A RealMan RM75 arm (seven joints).
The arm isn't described. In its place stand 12 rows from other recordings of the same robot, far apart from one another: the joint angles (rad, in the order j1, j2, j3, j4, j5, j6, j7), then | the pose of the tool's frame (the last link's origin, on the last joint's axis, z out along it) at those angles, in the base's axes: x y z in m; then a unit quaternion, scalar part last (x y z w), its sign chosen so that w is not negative.
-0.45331, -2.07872, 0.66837, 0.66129, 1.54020, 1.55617, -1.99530 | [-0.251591 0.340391 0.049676 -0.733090 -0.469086 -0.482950 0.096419]
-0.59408, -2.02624, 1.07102, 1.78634, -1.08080, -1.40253, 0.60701 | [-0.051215 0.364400 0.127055 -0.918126 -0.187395 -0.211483 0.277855]
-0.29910, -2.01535, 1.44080, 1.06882, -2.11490, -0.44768, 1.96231 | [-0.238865 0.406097 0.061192 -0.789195 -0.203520 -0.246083 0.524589]
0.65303, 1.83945, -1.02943, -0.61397, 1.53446, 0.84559, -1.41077 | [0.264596 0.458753 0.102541 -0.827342 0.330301 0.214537 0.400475]
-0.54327, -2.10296, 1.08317, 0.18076, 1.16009, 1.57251, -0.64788 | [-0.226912 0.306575 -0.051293 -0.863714 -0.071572 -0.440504 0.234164]
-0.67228, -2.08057, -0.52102, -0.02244, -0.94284, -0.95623, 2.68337 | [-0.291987 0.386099 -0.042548 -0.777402 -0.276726 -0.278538 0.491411]
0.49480, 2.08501, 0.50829, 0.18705, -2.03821, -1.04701, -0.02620 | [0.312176 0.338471 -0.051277 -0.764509 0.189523 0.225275 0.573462]
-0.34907, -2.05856, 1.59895, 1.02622, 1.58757, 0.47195, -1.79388 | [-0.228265 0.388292 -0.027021 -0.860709 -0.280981 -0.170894 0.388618]
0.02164, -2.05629, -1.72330, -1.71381, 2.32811, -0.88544, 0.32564 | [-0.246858 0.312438 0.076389 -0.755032 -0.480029 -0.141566 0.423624]
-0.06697, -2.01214, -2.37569, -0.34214, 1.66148, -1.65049, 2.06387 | [-0.368663 0.165761 -0.004774 -0.840268 -0.363206 -0.338506 0.217818]
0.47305, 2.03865, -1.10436, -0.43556, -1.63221, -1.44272, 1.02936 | [0.270519 0.299182 -0.048151 -0.954508 0.125163 0.247504 0.109506]
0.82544, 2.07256, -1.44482, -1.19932, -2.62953, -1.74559, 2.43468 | [0.144036 0.355385 -0.016714 -0.931219 0.214344 -0.286427 0.069618]
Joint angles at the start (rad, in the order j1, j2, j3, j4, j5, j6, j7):
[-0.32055, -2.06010, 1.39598, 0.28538, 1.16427, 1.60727, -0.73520]
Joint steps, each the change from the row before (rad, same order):
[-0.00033, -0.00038, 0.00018, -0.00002, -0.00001, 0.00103, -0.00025]
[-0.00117, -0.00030, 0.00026, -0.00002, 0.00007, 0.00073, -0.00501]
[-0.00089, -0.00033, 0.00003, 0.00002, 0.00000, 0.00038, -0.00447]
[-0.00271, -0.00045, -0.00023, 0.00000, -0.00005, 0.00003, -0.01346]
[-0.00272, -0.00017, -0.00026, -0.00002, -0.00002, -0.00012, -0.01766]
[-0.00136, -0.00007, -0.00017, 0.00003, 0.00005, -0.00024, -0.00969]
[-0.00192, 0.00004, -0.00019, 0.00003, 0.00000, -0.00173, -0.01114]
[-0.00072, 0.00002, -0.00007, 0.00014, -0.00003, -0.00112, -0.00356]
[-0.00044, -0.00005, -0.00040, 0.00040, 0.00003, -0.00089, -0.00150]
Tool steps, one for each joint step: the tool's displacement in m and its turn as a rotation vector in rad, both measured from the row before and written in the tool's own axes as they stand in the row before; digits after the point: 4 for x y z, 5 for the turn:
[0.0001, 0.0002, 0.0002, -0.00120, 0.00104, -0.00027]
[0.0002, 0.0000, 0.0004, -0.00171, 0.00079, -0.00444]
[0.0002, 0.0000, 0.0003, -0.00104, 0.00066, -0.00403]
[0.0005, -0.0004, 0.0008, -0.00190, 0.00090, -0.01184]
[0.0005, -0.0005, 0.0007, -0.00171, 0.00053, -0.01590]
[0.0002, -0.0003, 0.0004, -0.00075, 0.00010, -0.00876]
[0.0002, -0.0005, 0.0004, -0.00001, -0.00093, -0.00978]
[0.0001, -0.0003, 0.0002, 0.00032, -0.00063, -0.00293]
[0.0001, -0.0002, 0.0001, 0.00050, -0.00025, -0.00081]

